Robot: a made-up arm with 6 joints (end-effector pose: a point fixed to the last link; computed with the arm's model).
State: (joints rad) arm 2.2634 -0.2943 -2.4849 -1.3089 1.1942 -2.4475
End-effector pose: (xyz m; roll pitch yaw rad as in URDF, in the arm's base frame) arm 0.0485 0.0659 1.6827 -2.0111 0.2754 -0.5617
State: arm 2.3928 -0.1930 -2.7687 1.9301 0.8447 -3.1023
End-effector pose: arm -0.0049 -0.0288 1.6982 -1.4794 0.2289 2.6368
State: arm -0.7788 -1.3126 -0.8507 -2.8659 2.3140 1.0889
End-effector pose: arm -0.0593 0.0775 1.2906 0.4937 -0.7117 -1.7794
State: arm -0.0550 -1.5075 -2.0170 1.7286 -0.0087 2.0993
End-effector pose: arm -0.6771 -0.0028 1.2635 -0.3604 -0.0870 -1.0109
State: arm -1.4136 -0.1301 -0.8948 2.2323 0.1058 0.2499
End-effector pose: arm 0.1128 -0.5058 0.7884 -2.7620 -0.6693 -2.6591
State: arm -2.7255 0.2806 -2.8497 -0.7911 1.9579 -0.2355
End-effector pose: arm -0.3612 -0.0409 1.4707 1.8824 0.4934 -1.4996
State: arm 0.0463 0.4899 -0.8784 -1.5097 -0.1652 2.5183
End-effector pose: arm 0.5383 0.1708 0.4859 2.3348 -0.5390 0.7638
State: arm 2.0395 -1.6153 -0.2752 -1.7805 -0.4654 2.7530
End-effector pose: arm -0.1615 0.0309 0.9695 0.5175 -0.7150 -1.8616
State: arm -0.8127 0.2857 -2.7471 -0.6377 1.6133 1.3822
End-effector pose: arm 0.3067 -0.3639 1.4673 1.5739 -0.7644 -0.4411
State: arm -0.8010 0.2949 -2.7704 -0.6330 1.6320 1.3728
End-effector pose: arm 0.3083 -0.3581 1.4682 1.5849 -0.7605 -0.4352
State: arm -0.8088 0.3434 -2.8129 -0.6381 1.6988 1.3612
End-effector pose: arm 0.3145 -0.3749 1.4506 1.6415 -0.7046 -0.5029
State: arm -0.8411 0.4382 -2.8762 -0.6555 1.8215 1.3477
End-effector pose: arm 0.3225 -0.4171 1.4087 1.7322 -0.5813 -0.6415
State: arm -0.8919 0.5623 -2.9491 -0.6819 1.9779 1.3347
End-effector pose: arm 0.3241 -0.4732 1.3475 1.8179 -0.4087 -0.8081
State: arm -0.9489 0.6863 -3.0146 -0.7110 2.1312 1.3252
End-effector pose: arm 0.3151 -0.5267 1.2812 1.8744 -0.2289 -0.9655
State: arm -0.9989 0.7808 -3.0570 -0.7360 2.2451 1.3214
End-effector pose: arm 0.3001 -0.5665 1.2272 1.8991 -0.0880 -1.0892
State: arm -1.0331 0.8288 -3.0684 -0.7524 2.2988 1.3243
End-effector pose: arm 0.2866 -0.5903 1.1962 1.9008 -0.0127 -1.1644
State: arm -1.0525 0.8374 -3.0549 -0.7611 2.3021 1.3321
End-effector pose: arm 0.2779 -0.6028 1.1855 1.8910 0.0066 -1.1975
